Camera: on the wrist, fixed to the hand. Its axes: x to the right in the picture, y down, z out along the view.
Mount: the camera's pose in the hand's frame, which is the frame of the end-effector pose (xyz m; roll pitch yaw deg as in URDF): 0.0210 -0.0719 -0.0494 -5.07 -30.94 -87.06
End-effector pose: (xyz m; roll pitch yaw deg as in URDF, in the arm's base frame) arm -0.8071 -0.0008 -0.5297 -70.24 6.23 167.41
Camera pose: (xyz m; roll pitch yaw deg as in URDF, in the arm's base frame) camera -0.8174 0.0741 -0.4813 -145.51 -75.79 -140.28
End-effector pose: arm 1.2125 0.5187 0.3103 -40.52 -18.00 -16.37
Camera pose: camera 1.2045 0.4306 0.3255 38.15 -66.15 -144.72
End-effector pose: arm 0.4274 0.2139 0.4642 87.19 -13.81 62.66
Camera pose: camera 0.4042 0.2688 0.3971 23.35 52.73 -3.89
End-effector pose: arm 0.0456 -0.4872 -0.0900 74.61 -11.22 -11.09
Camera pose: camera 0.0870 -0.4662 -0.1668 13.97 41.89 -87.31
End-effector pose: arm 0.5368 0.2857 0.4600 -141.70 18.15 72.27
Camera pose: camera 0.5262 0.3373 0.5326 -164.99 -6.16 157.57
